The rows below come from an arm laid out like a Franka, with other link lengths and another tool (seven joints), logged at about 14 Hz.
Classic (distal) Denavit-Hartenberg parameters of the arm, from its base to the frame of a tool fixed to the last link. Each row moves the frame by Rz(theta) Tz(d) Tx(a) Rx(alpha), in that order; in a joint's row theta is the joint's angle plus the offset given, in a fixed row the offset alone. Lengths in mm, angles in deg.
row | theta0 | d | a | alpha
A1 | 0 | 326.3 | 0 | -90
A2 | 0 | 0 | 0 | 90
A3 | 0 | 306.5 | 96.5 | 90
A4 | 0 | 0 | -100.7 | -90
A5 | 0 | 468.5 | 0 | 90
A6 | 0 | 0 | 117 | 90
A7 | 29.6 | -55.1 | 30.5 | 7
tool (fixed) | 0 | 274.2 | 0 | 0
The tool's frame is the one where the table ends.
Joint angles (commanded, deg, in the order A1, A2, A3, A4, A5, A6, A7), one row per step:
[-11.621 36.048 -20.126 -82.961 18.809 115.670 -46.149]
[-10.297 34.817 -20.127 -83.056 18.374 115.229 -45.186]
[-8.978 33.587 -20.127 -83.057 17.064 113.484 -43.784]
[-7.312 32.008 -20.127 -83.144 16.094 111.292 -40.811]
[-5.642 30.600 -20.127 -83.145 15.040 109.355 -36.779]
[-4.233 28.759 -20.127 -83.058 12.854 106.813 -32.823]
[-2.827 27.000 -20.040 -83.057 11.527 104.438 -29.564]
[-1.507 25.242 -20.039 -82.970 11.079 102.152 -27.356]
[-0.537 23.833 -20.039 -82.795 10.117 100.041 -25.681]
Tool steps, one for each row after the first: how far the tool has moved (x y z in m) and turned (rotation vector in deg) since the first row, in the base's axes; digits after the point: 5 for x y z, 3 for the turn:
[0.00863 0.01727 0.01554 -0.221 -0.477 0.577]
[0.01188 0.03570 0.02818 -0.403 0.486 1.205]
[0.01590 0.05922 0.04409 -0.130 1.532 0.457]
[0.01991 0.08112 0.05878 -0.149 2.597 -1.351]
[0.01874 0.09747 0.07825 -1.047 4.118 -2.968]
[0.01765 0.11653 0.09646 -1.347 5.232 -4.206]
[0.01631 0.13584 0.11639 -1.026 5.812 -4.833]
[0.01266 0.14862 0.13232 -1.293 6.634 -5.173]

